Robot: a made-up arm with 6 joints. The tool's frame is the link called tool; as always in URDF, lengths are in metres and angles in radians. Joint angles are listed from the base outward.
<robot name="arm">
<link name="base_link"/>
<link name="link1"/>
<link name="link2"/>
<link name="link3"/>
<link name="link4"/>
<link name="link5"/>
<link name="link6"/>
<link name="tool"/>
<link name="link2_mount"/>
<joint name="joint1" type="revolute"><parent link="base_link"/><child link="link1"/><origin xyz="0 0 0.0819" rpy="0 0 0"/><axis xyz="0 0 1"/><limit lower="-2.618" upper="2.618"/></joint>
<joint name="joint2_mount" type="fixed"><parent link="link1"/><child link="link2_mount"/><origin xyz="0 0 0" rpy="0 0 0"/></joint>
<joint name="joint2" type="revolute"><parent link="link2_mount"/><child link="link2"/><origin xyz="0 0 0" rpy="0 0 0"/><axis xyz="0.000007 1 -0.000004"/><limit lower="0" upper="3.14"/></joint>
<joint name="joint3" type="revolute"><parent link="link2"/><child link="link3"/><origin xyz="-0.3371 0 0.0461" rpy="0 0 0"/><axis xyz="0.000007 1 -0.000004"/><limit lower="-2.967" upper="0"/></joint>
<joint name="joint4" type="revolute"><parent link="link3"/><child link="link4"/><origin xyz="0.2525 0 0.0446" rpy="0 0 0"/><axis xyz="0.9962 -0.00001 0.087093"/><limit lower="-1.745" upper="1.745"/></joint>
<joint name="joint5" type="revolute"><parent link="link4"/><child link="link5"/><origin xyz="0 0 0" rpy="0 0 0"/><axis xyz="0.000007 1 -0.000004"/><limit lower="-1.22" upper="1.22"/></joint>
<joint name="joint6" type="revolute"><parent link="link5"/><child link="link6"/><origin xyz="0.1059 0 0.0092" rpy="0 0 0"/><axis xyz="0.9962 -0.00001 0.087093"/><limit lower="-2.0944" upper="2.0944"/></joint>
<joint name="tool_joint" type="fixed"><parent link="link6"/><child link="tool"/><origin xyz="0 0 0" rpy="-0.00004 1.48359 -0.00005"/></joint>
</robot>
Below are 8 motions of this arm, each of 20 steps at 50 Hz.
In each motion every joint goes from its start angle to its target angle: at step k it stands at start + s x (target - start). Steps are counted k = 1, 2, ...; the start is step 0. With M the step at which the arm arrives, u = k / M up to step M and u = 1 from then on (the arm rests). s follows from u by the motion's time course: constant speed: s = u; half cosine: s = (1 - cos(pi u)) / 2; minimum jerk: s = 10 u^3 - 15 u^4 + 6 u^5.
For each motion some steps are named. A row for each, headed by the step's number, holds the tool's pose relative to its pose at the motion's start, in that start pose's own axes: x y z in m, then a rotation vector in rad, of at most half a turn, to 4 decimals.
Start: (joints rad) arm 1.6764 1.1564 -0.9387 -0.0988 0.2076 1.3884
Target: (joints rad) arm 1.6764 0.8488 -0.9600 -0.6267 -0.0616 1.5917
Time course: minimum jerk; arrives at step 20
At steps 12, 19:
12: -0.0139 0.0460 -0.0851 -0.3832 -0.1475 -0.2141
19: -0.0137 0.0600 -0.1297 -0.5545 -0.2016 -0.3205

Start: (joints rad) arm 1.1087 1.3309 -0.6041 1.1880 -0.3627 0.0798
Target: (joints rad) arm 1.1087 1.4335 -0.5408 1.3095 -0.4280 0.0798
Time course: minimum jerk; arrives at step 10
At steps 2, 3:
2: 0.0008 -0.0022 0.0014 0.0108 -0.0011 0.0034
3: 0.0022 -0.0063 0.0040 0.0305 -0.0032 0.0094

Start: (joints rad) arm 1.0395 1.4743 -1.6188 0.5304 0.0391 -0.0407
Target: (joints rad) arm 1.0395 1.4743 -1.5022 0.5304 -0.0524 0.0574
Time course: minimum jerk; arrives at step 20
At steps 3, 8, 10, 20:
3: 0.0007 -0.0005 0.0001 0.0016 0.0003 0.0027
8: 0.0087 -0.0064 0.0010 0.0186 0.0034 0.0316
10: 0.0137 -0.0101 0.0013 0.0294 0.0050 0.0495
20: 0.0275 -0.0203 0.0017 0.0591 0.0086 0.0977

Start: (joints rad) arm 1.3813 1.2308 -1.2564 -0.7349 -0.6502 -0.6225
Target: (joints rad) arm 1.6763 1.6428 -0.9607 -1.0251 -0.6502 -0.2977
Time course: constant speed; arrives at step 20
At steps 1, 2, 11, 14, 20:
1: 0.0012 0.0151 0.0033 -0.0384 -0.0073 0.0268
2: 0.0019 0.0303 0.0062 -0.0770 -0.0147 0.0534
11: -0.0114 0.1663 0.0120 -0.4361 -0.0847 0.2788
14: -0.0226 0.2094 0.0055 -0.5605 -0.1082 0.3474
20: -0.0517 0.2887 -0.0200 -0.8167 -0.1533 0.4720

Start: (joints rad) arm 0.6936 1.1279 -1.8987 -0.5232 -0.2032 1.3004
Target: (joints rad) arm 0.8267 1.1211 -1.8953 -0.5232 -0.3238 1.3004
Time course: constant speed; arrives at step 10
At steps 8, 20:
8: 0.0013 0.0196 -0.0020 -0.1385 0.0000 0.0928
20: 0.0011 0.0244 -0.0028 -0.1727 -0.0014 0.1166

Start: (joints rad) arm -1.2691 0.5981 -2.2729 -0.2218 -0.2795 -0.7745
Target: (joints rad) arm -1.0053 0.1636 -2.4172 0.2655 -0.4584 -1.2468
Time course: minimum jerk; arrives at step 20
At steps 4, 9, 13, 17, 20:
4: -0.0063 -0.0213 -0.0022 0.0455 -0.0146 0.0113
9: -0.0326 -0.1515 -0.0323 0.3282 -0.0786 0.0760
13: -0.0386 -0.2810 -0.0926 0.6276 -0.1012 0.1401
17: -0.0332 -0.3506 -0.1405 0.8025 -0.0947 0.1784
20: -0.0321 -0.3591 -0.1473 0.8248 -0.0929 0.1834

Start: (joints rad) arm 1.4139 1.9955 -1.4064 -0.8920 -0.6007 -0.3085
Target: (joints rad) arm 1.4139 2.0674 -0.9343 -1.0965 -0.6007 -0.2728
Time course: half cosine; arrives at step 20
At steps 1, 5, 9, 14, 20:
1: 0.0005 0.0012 -0.0001 -0.0034 0.0011 0.0007
5: 0.0105 0.0279 -0.0039 -0.0803 0.0261 0.0160
9: 0.0268 0.0795 -0.0170 -0.2323 0.0706 0.0485
14: 0.0415 0.1460 -0.0458 -0.4393 0.1211 0.0980
20: 0.0457 0.1802 -0.0666 -0.5544 0.1443 0.1284

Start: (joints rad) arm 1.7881 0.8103 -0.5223 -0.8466 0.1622 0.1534
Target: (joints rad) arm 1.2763 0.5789 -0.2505 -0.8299 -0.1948 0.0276
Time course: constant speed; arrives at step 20
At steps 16, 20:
16: 0.0535 0.0087 -0.0342 0.2424 0.0102 0.0054
20: 0.0639 0.0153 -0.0418 0.3072 0.0163 -0.0021

